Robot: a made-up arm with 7 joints.
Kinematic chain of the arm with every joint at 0, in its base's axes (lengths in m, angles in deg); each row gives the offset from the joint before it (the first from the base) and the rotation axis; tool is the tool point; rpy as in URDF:
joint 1: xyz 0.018 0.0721 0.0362 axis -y
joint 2: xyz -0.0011 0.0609 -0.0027 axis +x
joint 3: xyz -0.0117 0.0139 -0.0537 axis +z
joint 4: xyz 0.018 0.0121 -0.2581 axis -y
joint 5: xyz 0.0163 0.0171 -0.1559 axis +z
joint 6: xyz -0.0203 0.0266 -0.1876 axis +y
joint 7: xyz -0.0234 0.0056 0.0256 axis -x
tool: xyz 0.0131 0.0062 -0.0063 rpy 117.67 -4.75 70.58
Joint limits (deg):
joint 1: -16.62..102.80
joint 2: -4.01..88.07
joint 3: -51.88..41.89
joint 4: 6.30..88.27
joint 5: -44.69..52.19
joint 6: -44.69..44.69
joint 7: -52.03..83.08
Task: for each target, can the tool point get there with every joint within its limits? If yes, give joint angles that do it. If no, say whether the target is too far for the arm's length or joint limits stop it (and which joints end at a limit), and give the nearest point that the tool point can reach.
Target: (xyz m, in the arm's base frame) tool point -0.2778 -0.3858 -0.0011
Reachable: no: joint limits stop it (at a limit: joint 1, joint 2, joint 3, joint 4, joint 5, joint 7) | nearest point 0.1291 -0.1467 -0.3471 | short by 0.585 m
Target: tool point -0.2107 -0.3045 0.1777
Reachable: no: joint limits stop it (at a limit: joint 1, joint 2, joint 3, joint 4, joint 5, joint 6, joint 7) | nearest point 0.2267 -0.0971 0.3355 | short by 0.509 m
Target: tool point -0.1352 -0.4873 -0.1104
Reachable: no: joint limits stop it (at a limit: joint 1, joint 2, joint 3, joint 4, joint 5, joint 6, joint 7) | nearest point 0.1294 -0.1476 -0.3473 | short by 0.491 m
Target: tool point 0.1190 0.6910 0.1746
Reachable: yes | joints 51.71 65.94 34.39 51.69 -30.01 -3.37 -10.59
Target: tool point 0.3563 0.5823 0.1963
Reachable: yes | joints 71.26 57.08 -14.01 50.45 -10.01 3.75 -5.73
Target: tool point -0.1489 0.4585 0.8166
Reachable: no: too far | nearest point -0.0571 0.4526 0.3876 | short by 0.439 m
